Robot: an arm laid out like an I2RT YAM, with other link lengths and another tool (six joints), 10 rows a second.
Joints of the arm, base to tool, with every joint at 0 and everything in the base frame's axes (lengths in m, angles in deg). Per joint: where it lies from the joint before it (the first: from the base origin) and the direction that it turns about. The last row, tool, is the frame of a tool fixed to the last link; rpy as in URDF.
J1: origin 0 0 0.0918 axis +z
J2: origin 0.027 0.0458 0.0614 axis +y
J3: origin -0.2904 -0.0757 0 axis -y
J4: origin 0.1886 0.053 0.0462 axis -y
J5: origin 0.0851 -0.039 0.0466 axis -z
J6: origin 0.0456 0 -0.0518 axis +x
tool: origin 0.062 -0.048 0.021 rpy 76.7 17.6 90
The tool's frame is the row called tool.
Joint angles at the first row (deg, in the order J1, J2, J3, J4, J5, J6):
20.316 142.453 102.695 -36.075 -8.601 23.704
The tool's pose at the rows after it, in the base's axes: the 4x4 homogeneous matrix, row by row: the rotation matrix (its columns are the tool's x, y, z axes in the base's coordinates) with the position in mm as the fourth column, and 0 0 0 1 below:
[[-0.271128 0.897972 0.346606 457.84], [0.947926 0.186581 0.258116 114.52], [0.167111 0.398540 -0.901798 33.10], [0 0 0 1]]
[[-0.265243 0.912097 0.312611 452.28], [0.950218 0.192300 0.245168 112.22], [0.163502 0.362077 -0.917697 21.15], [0 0 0 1]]
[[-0.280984 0.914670 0.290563 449.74], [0.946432 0.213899 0.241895 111.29], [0.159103 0.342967 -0.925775 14.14], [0 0 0 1]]
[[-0.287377 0.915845 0.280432 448.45], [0.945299 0.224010 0.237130 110.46], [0.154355 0.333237 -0.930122 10.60], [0 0 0 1]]
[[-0.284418 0.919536 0.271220 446.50], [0.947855 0.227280 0.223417 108.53], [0.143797 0.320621 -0.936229 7.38], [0 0 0 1]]
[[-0.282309 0.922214 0.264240 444.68], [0.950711 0.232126 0.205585 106.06], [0.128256 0.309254 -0.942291 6.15], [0 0 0 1]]
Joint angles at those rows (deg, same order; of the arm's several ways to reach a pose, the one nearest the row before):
20.316 144.639 102.694 -36.686 -8.622 23.704
20.294 146.146 102.693 -37.473 -8.601 23.660
20.294 147.065 102.695 -37.932 -8.601 22.501
20.294 147.545 102.694 -38.151 -8.426 21.999
20.294 148.005 102.696 -38.523 -7.858 22.021
20.294 148.223 102.693 -39.090 -7.005 21.999

